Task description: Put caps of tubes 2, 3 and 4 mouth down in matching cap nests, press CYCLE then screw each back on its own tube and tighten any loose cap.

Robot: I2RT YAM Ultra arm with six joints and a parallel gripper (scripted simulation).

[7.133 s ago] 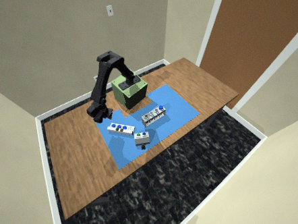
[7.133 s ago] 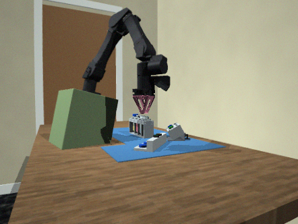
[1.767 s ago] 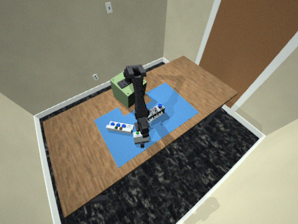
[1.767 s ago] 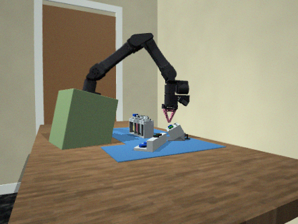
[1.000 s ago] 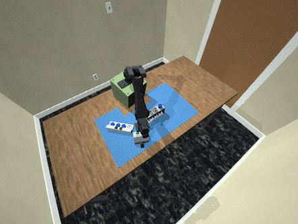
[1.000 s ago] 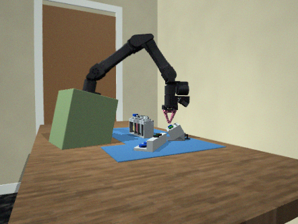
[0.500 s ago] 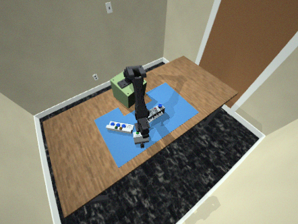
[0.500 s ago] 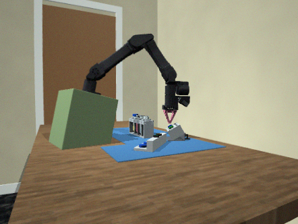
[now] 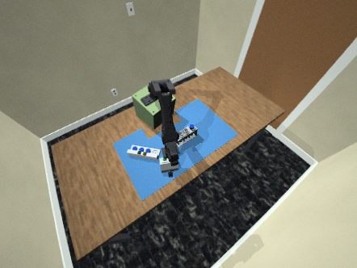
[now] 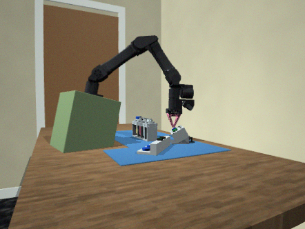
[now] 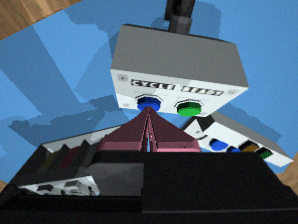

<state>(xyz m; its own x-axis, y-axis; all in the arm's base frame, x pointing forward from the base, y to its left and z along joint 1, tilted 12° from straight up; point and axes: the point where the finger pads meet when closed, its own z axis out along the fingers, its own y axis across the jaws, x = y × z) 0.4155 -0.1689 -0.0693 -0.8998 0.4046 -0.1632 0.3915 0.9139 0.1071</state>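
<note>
Right now my hand is 20 mm above the blue cycle key. Round my hand: key box 30 mm below, 20 mm to the right; green key 40 mm to the right, 20 mm below, 20 mm behind.
</note>
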